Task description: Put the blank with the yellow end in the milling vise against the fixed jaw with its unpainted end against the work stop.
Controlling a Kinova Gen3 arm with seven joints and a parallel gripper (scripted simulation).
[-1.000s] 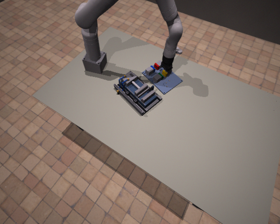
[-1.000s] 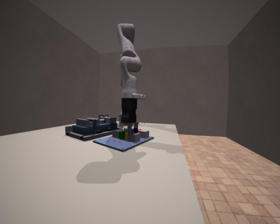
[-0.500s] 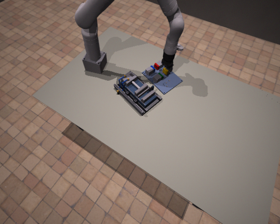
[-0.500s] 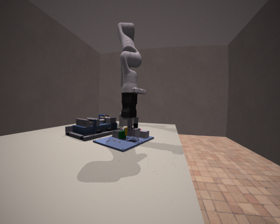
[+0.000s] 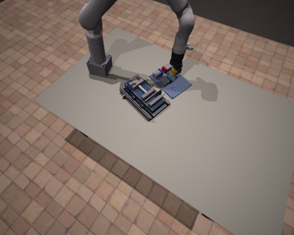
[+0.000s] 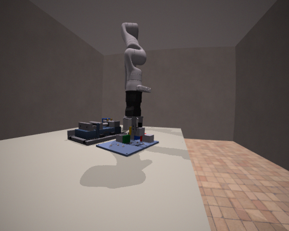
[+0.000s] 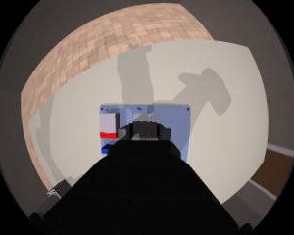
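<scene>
Right now the fixed jaw is 290 mm to the right of my hand, 50 mm ahead of it and 20 mm below it. From my hand the other things lie so: green-ended blank: 90 mm to the right, 70 mm below, 20 mm behind; then blue plate: 90 mm below, 40 mm to the right, 10 mm behind; then yellow-ended blank: 20 mm below.
</scene>
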